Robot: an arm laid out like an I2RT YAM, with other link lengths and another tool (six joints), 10 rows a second.
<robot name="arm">
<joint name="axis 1" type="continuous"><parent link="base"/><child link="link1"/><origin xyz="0.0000 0.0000 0.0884"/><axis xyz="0 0 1"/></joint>
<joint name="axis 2" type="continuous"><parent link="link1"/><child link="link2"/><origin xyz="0.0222 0.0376 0.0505"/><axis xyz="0 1 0"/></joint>
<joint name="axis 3" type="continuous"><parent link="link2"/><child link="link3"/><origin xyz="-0.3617 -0.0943 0.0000"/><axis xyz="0 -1 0"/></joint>
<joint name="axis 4" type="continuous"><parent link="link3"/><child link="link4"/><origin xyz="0.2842 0.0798 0.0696"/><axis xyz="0 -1 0"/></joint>
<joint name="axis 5" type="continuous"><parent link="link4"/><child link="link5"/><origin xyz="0.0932 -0.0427 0.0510"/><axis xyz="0 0 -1"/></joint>
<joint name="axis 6" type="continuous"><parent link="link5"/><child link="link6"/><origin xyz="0.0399 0.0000 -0.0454"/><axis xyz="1 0 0"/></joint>
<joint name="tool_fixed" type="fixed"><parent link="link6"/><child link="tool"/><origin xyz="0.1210 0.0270 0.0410" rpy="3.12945 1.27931 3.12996"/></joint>
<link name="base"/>
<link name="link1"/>
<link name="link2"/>
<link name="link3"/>
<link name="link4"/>
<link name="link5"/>
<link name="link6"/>
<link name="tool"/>
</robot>
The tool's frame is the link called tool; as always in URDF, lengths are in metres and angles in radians. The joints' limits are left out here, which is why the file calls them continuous.
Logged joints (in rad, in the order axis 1, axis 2, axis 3, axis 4, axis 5, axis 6), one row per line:
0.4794, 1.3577, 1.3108, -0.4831, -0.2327, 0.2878
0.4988, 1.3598, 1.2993, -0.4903, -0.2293, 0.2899
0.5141, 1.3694, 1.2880, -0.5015, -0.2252, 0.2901
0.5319, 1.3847, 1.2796, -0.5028, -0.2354, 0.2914
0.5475, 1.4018, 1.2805, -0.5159, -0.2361, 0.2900
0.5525, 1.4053, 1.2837, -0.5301, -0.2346, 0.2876
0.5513, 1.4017, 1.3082, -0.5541, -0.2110, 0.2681
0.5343, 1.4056, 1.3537, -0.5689, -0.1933, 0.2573
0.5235, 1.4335, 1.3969, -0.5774, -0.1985, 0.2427
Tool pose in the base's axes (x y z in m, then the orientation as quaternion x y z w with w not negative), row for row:
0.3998, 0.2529, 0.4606, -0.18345, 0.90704, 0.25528, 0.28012
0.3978, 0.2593, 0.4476, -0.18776, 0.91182, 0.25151, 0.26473
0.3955, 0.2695, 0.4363, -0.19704, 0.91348, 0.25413, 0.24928
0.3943, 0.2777, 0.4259, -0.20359, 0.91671, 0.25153, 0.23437
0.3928, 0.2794, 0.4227, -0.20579, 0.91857, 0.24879, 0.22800
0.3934, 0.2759, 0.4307, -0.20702, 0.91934, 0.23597, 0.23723
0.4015, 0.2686, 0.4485, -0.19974, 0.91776, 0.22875, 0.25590
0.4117, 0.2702, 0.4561, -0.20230, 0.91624, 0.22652, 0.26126
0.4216, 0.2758, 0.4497, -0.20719, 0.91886, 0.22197, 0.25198
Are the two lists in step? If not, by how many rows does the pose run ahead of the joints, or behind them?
The pose runs 1 row ahead of the joints: the pose in row i belongs to the joints in row i + 1.
